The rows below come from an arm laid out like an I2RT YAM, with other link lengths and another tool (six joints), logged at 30 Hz.
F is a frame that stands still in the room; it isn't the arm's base.
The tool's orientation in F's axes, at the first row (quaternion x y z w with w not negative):
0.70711, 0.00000, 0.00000, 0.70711
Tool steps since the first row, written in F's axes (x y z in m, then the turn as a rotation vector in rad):
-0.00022, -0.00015, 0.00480, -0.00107, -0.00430, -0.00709
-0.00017, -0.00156, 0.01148, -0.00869, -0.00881, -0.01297
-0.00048, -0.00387, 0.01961, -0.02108, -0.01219, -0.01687
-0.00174, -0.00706, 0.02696, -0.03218, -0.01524, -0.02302
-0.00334, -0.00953, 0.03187, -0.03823, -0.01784, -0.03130
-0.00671, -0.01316, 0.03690, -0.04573, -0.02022, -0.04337
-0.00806, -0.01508, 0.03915, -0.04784, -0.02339, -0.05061
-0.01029, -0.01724, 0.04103, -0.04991, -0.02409, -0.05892
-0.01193, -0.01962, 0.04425, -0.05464, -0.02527, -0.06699
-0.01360, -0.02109, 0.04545, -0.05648, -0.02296, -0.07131
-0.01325, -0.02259, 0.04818, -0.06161, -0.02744, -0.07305
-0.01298, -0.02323, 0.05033, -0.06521, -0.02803, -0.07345
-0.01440, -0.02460, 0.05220, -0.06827, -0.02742, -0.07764
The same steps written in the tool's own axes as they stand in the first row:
-0.00022, 0.00480, 0.00015, -0.00107, -0.00709, 0.00430
-0.00017, 0.01148, 0.00156, -0.00869, -0.01297, 0.00881
-0.00048, 0.01961, 0.00387, -0.02108, -0.01687, 0.01219
-0.00174, 0.02696, 0.00706, -0.03218, -0.02302, 0.01524
-0.00334, 0.03187, 0.00953, -0.03823, -0.03130, 0.01784
-0.00671, 0.03690, 0.01316, -0.04573, -0.04337, 0.02022
-0.00806, 0.03915, 0.01508, -0.04784, -0.05061, 0.02339
-0.01029, 0.04103, 0.01724, -0.04991, -0.05892, 0.02409
-0.01193, 0.04425, 0.01962, -0.05464, -0.06699, 0.02527
-0.01360, 0.04545, 0.02109, -0.05648, -0.07131, 0.02296
-0.01325, 0.04818, 0.02259, -0.06161, -0.07305, 0.02744
-0.01298, 0.05033, 0.02323, -0.06521, -0.07345, 0.02803
-0.01440, 0.05220, 0.02460, -0.06827, -0.07764, 0.02742

